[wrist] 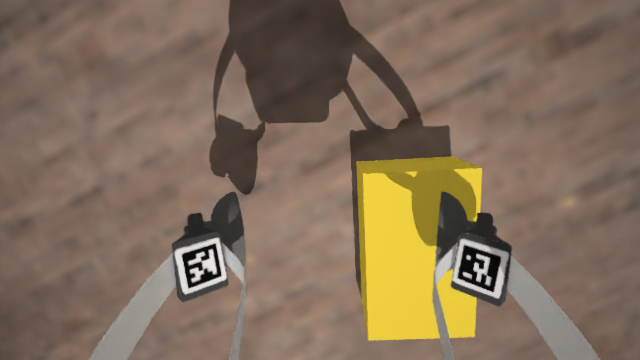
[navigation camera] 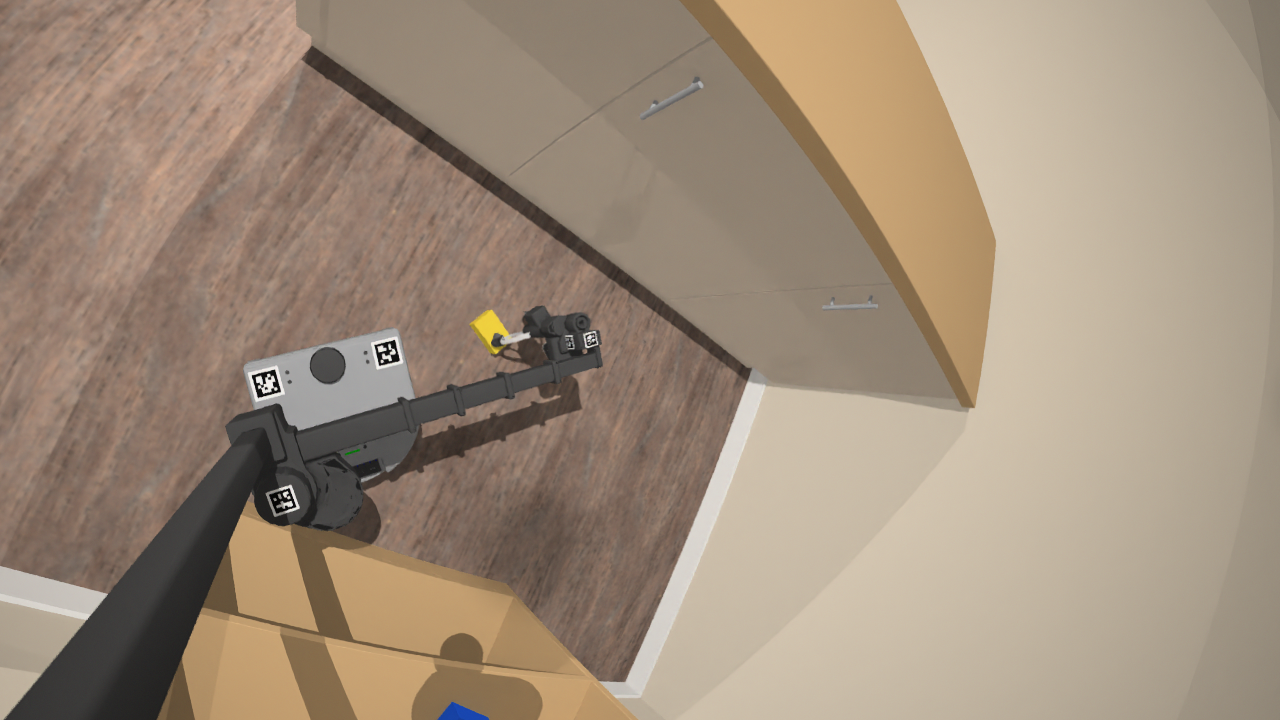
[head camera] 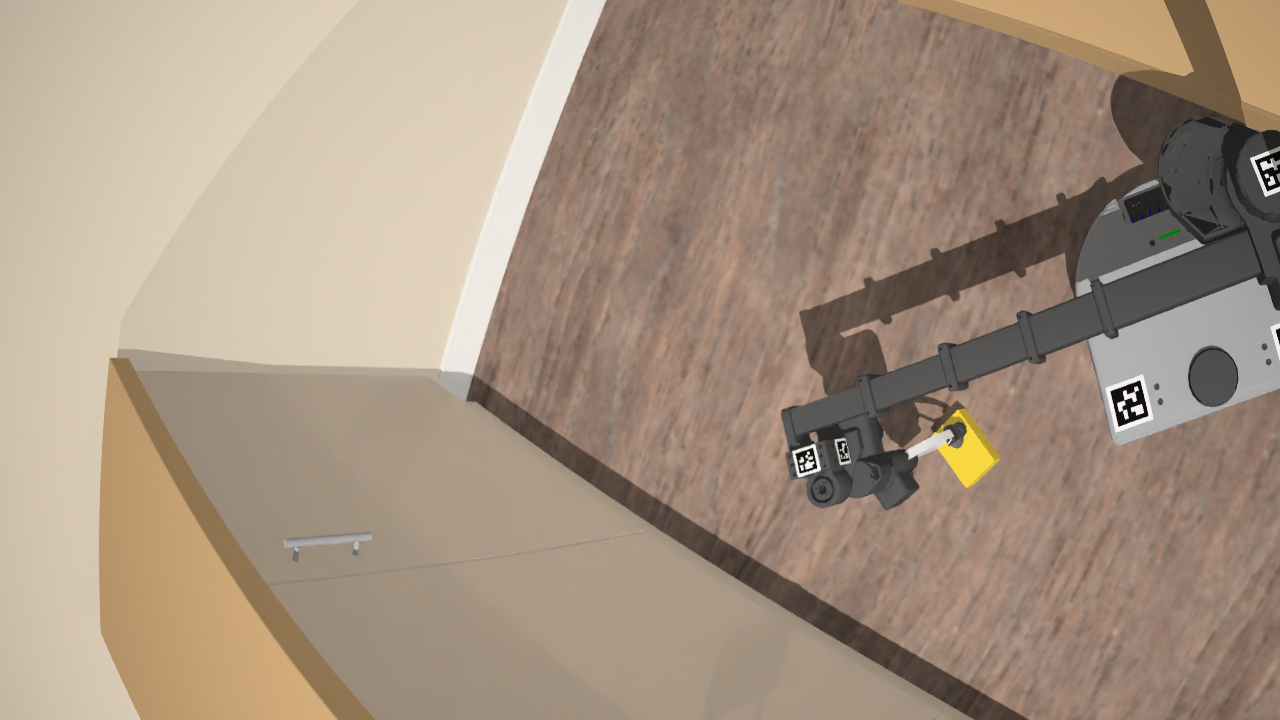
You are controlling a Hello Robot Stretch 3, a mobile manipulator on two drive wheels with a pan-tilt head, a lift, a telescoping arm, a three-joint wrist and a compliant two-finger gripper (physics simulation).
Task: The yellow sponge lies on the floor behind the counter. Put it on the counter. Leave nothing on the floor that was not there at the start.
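Frame: origin at the robot's base, x ahead, y left, z up, level; centimetres.
Seen in the pictures: gripper, fingertip midpoint: (navigation camera: 511,328) (head camera: 932,457); robot's base, link origin: (navigation camera: 327,363) (head camera: 1208,374).
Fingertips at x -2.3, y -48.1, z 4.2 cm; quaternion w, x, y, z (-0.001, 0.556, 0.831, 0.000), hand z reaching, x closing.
Pixels of each thing's middle, then the offset from my fingertips to it. "pt": a spot on its surface instead. Level surfaces: height alone.
- yellow sponge, body centre: (head camera: 966,448) (navigation camera: 491,331) dx +0.3, dy +5.3, dz -2.0 cm
- counter, surface height: dz +86.8 cm
- tan furniture piece, surface spot: (head camera: 1074,26) pt dx -51.4, dy +47.4, dz +5.8 cm
- blue object, surface spot: (navigation camera: 460,712) pt dx -58.6, dy +47.6, dz +50.0 cm
The yellow sponge (head camera: 971,461) (navigation camera: 486,327) (wrist: 395,280) lies on the wooden floor. My gripper (head camera: 955,436) (navigation camera: 498,340) (wrist: 335,219) is open above the floor, with nothing between its fingers held. In the wrist view the right finger overlaps the right part of the sponge and casts a shadow on it. The left finger is over bare floor, with a gap to the sponge's left edge. The fingers' exact height over the sponge is hard to tell. The counter (head camera: 179,555) (navigation camera: 895,161) has a tan top and grey-brown fronts with bar handles.
The robot base (head camera: 1163,349) (navigation camera: 331,402) stands near the sponge, and the extended arm (head camera: 984,360) (navigation camera: 483,391) passes beside it. A tan furniture piece (head camera: 1074,26) (navigation camera: 429,582) is behind the base, with a blue object (navigation camera: 460,712) at it. A wall (head camera: 313,223) (navigation camera: 1118,268) closes one end.
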